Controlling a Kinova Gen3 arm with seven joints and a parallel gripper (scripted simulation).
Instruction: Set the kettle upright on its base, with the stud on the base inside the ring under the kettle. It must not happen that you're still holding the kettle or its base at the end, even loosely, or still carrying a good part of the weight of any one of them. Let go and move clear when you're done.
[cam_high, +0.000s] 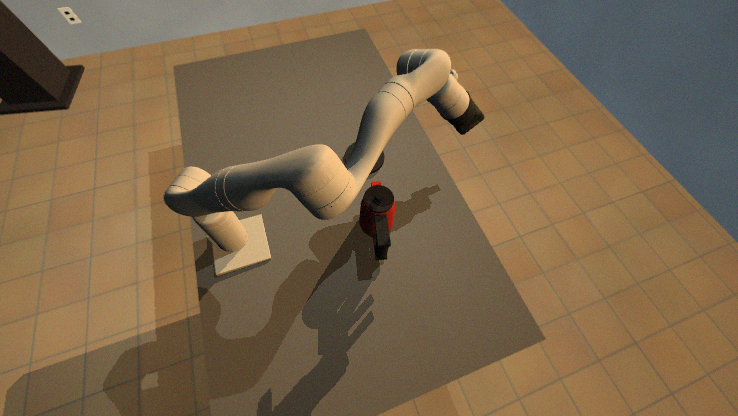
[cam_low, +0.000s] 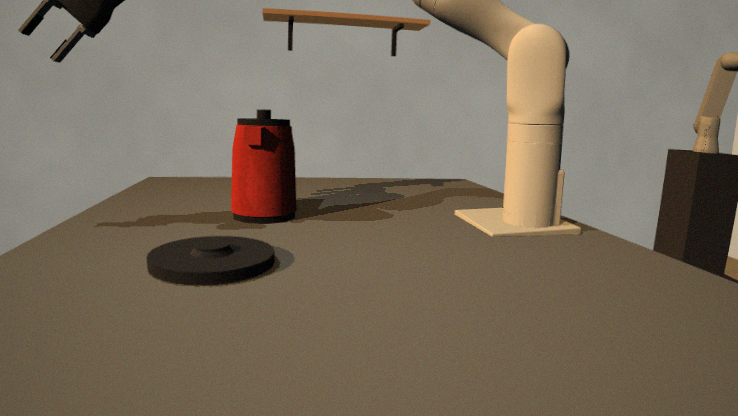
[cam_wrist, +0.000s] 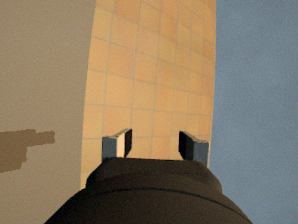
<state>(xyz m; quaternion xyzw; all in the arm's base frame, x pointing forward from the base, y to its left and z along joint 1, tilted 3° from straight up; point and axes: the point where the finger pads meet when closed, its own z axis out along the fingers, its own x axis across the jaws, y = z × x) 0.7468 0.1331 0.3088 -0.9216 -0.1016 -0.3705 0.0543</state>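
Now: the red kettle 290 mm behind my hand, 180 mm to the right of it and 190 mm below it. Also, from my hand: black base (290 mm behind, 120 mm to the left, 270 mm below).
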